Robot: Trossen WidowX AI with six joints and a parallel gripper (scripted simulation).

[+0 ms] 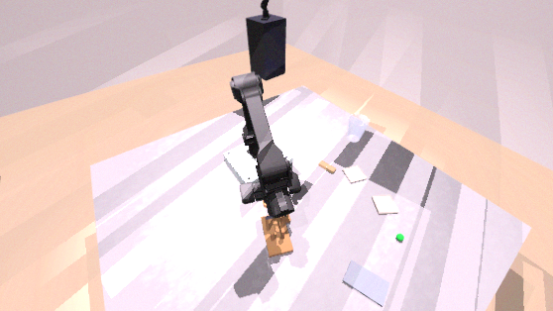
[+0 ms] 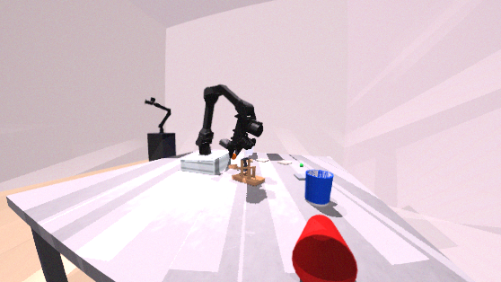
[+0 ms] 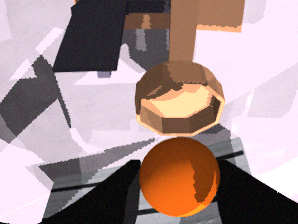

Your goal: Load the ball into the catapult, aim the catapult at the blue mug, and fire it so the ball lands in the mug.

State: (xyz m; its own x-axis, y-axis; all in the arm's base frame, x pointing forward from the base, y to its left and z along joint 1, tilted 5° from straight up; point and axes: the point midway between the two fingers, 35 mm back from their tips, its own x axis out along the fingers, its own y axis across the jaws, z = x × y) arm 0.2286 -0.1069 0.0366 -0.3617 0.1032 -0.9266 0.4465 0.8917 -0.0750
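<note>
The wooden catapult lies 6 cm ahead of my gripper tip, 1 cm to the right of it and 4 cm below it. Round my gripper tip: flat grey plate 38 cm ahead, 6 cm to the left, 9 cm below; wooden block 1 cm ahead, 32 cm to the left, 9 cm below; orange ball 1 cm above.
</note>
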